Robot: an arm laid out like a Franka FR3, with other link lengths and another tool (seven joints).
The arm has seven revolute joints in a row. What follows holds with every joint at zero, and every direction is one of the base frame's. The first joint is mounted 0.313 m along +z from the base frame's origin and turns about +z. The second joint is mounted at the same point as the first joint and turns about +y. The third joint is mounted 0.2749 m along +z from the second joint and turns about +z. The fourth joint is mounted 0.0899 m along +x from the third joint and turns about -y. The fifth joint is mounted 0.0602 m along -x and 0.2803 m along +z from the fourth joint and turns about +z. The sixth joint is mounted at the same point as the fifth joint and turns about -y. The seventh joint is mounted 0.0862 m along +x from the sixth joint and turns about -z. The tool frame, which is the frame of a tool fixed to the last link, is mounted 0.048 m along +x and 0.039 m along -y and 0.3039 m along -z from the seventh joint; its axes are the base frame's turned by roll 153.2, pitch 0 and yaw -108 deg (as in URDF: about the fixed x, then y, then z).
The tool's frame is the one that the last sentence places.
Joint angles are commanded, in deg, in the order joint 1, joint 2, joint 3, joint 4, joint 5, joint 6, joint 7. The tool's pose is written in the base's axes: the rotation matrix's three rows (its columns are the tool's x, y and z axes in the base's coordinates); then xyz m. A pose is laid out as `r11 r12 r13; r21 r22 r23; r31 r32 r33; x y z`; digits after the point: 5 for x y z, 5 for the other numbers.
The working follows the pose.
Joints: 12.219 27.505 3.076 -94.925 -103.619 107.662 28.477
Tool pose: -0.17080 -0.96751 0.18642; -0.12416 -0.16655 -0.97818; 0.97745 -0.19022 -0.09168; 0.74134 -0.04830 0.40263
Where each joint sits with the arm in this pose, in the base's axes (m; each line is computed from the numbers above, not from the rounded line before):
joint 1: 0.0000 0.0000 0.3130
joint 2: 0.0000 0.0000 0.3130
joint 3: 0.1241 0.0269 0.5568
joint 4: 0.2009 0.0484 0.5154
joint 5: 0.4601 0.1202 0.4161
joint 6: 0.4601 0.1202 0.4161
joint 7: 0.5170 0.1629 0.3675
the tool: 0.7413 -0.0483 0.4026

